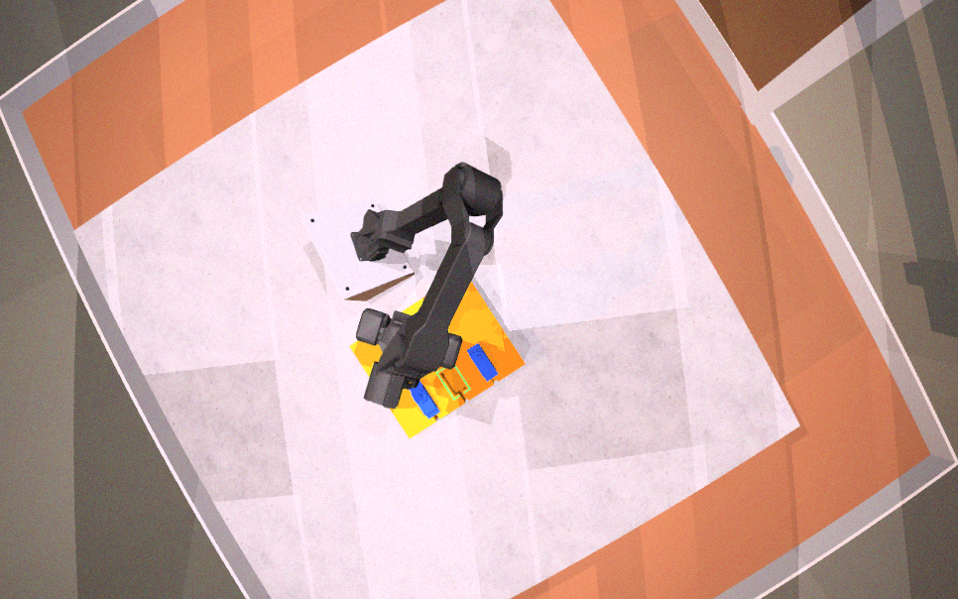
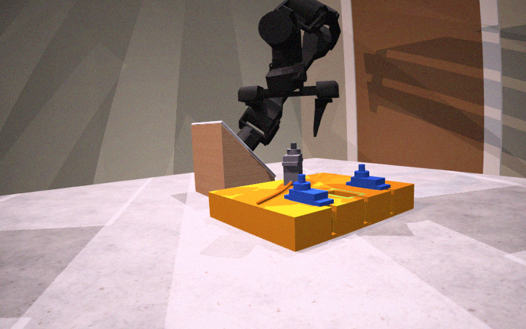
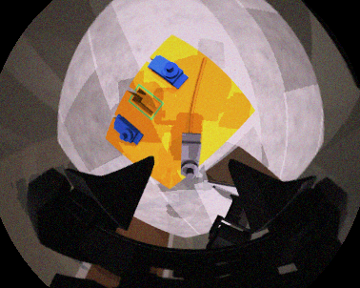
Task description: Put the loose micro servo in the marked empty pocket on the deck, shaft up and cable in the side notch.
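Now: gripper tip 12 cm above the orange-yellow deck and 1 cm short of it.
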